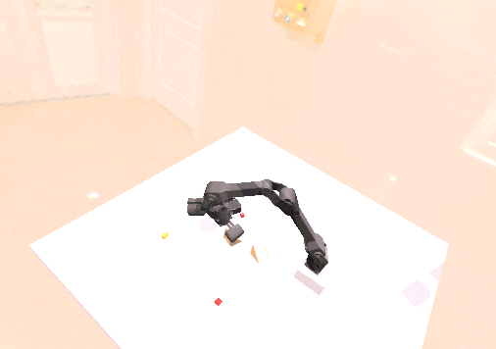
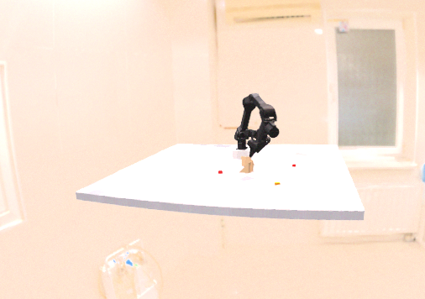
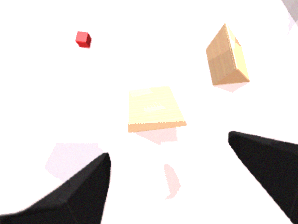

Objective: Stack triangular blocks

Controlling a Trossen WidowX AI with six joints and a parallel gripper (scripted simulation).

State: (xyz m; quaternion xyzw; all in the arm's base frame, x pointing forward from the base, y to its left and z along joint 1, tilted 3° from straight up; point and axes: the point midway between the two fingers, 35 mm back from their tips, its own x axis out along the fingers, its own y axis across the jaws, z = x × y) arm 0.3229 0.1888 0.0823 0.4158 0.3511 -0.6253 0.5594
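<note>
Now: the small red cube 6 cm ahead of my gripper tip, 17 cm to the right of it and 9 cm below it. From my gripper tip the other things lie so: small yellow cube 18 cm ahead, 17 cm to the left, 9 cm below.
</note>
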